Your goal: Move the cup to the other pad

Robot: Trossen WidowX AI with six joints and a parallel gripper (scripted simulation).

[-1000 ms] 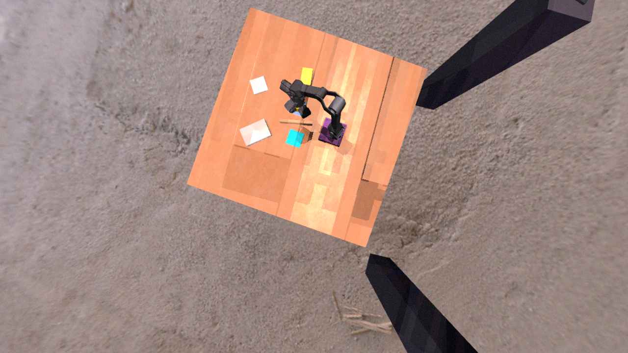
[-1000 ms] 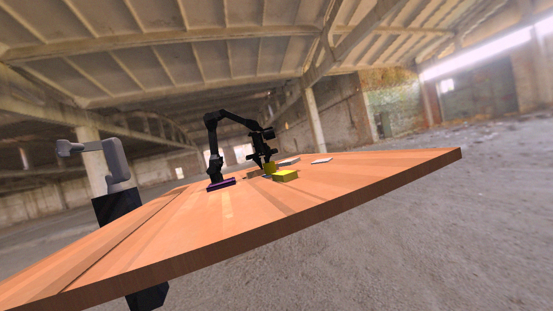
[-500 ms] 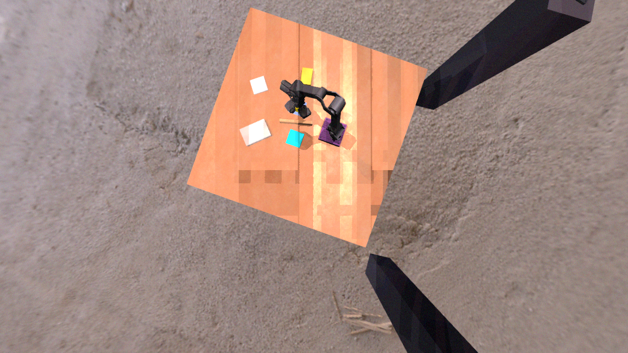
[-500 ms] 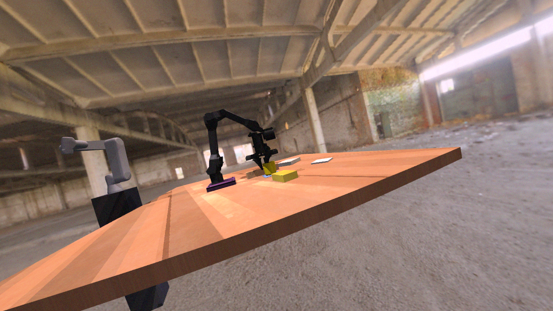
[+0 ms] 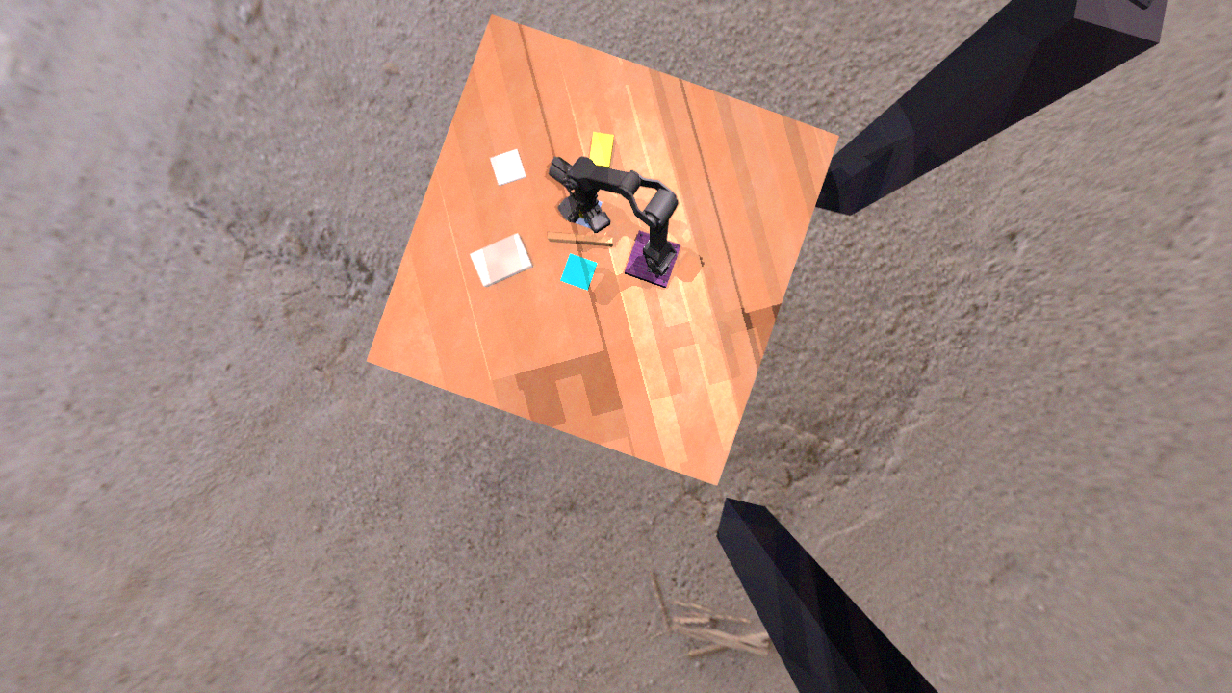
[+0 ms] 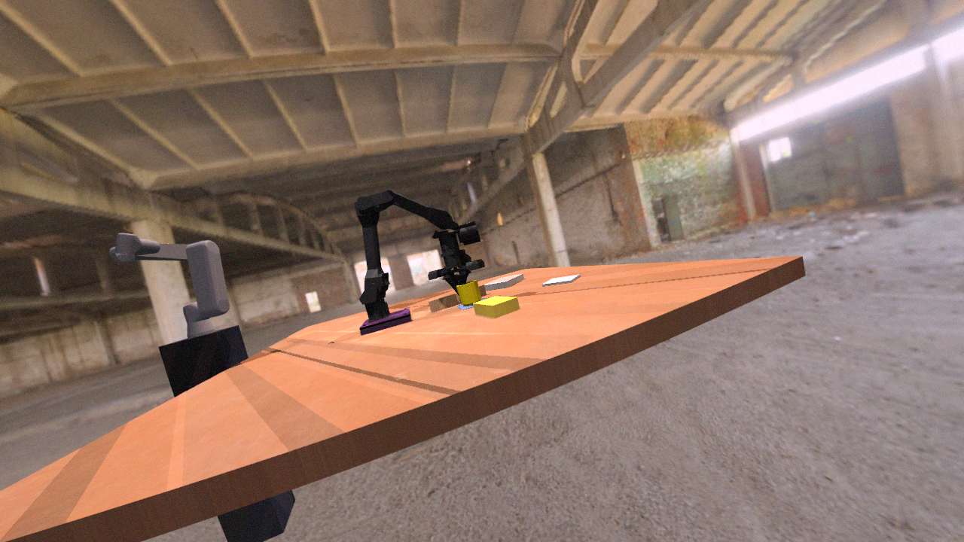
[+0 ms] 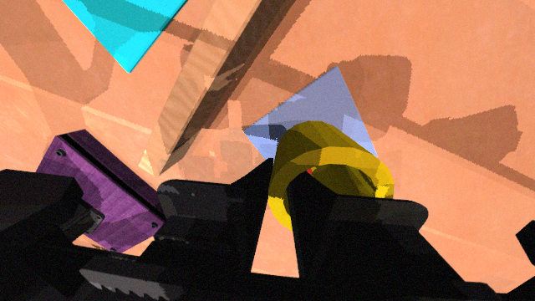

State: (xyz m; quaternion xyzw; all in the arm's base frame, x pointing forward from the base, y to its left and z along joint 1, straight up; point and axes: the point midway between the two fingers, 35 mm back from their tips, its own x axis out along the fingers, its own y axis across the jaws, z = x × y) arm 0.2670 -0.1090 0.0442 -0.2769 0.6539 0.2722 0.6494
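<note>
The pale blue pad lies 4 cm below my gripper tip, 3 cm ahead of it and 2 cm to the right of it. Round my gripper tip: red marble (3 cm to the right, 2 cm below, 1 cm ahead); then low wooden bar (9 cm to the left, 3 cm below, 1 cm ahead); then yellow cup (2 cm to the right, 2 cm ahead).
</note>
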